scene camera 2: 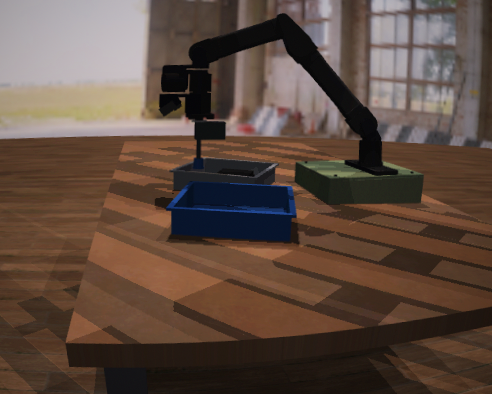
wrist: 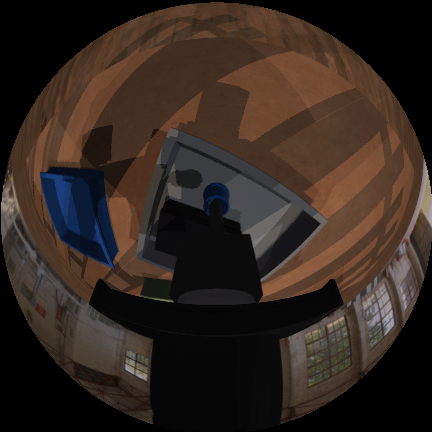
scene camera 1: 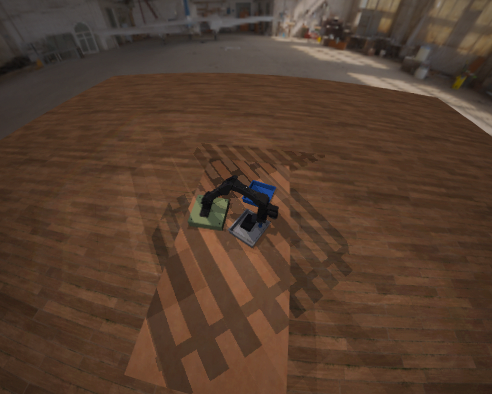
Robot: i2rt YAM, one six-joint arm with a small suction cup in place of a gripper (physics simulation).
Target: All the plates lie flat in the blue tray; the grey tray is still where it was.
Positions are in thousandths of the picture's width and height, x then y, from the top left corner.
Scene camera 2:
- my suction cup: 416,331
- blue tray: 430,532, on the table
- grey tray: 538,438
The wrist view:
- my suction cup: 499,439
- blue tray: 175,459
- grey tray: 649,517
